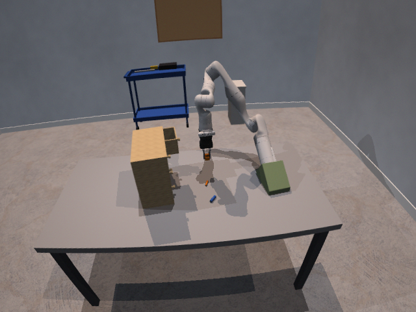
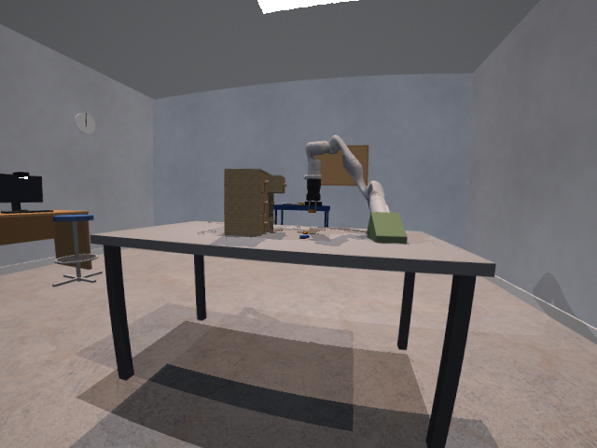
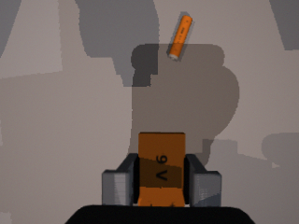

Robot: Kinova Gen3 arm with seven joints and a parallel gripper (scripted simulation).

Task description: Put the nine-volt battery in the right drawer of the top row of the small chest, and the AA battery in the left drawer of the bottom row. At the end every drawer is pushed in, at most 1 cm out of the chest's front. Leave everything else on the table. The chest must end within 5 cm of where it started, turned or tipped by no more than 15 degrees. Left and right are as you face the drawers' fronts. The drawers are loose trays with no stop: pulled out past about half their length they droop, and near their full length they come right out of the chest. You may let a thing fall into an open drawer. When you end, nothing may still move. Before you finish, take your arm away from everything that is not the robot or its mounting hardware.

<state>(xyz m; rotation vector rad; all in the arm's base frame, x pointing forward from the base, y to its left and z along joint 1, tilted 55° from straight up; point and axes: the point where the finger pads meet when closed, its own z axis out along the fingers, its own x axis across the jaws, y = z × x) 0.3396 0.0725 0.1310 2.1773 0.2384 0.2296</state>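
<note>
Right now my hand is 10 mm short of the orange AA battery, 110 mm to the right of it and 120 mm above it. Round my hand: orange nine-volt battery: 10 mm to the right, 10 mm below; blue cylindrical battery: 20 mm behind, 250 mm to the left, 110 mm below.
</note>
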